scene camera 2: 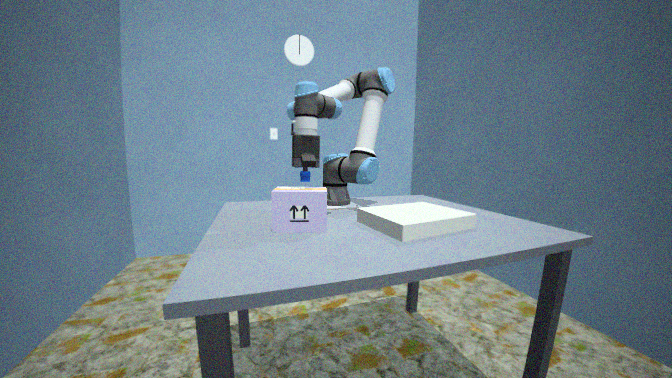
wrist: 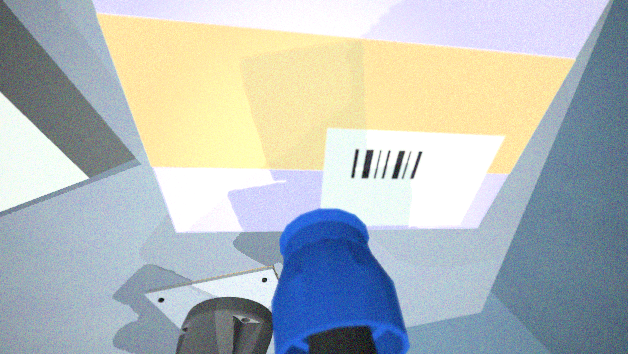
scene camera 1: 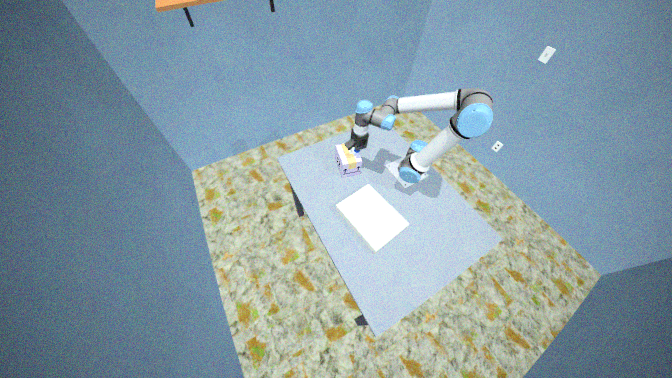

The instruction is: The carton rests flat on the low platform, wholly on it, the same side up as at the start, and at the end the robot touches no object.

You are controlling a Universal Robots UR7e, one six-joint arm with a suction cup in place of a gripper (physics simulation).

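Places are measured from the arm's base along level axes (x ahead, y left, z up), in metres.
Pixels of known places: hand, tool point: (scene camera 2: 305,181) (wrist: 324,245); arm's base, link origin: (scene camera 2: 334,202) (wrist: 232,321).
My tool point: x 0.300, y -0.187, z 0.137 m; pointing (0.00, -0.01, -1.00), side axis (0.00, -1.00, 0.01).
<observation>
For each thing: its top centre in the pictures, then the offset to it from my tool point. Level surfaces: height alone.
- lilac carton, top centre: (wrist: 357,114) (scene camera 2: 300,189) (scene camera 1: 348,152) 0.021 m right, 0.045 m ahead, 0.020 m down
- low white platform, top centre: (scene camera 2: 415,211) (scene camera 1: 372,214) 0.362 m left, 0.105 m ahead, 0.096 m down
- grey-blue table, surface height: 0.144 m down
The lilac carton (scene camera 1: 350,168) (scene camera 2: 299,214) (wrist: 185,100) stands upright on the table, with a yellow band and a white barcode label on top and two up arrows on a side. My gripper, a blue suction cup (scene camera 1: 356,150) (scene camera 2: 305,176) (wrist: 324,232), is open and holds nothing. In scene camera 2 it hangs a small gap above the carton's top; in the wrist view its tip shows near the label's lower edge. The low white platform (scene camera 1: 372,217) (scene camera 2: 417,214) (wrist: 30,155) lies apart from the carton, to its right in scene camera 2.
The grey-blue table (scene camera 1: 420,270) (scene camera 2: 300,260) (wrist: 75,240) bears the carton, the platform and the robot's base (scene camera 1: 411,167) (scene camera 2: 337,195) (wrist: 225,325). The base stands behind the carton and platform in scene camera 2. An orange board (scene camera 1: 190,4) shows at the top of scene camera 1.
</observation>
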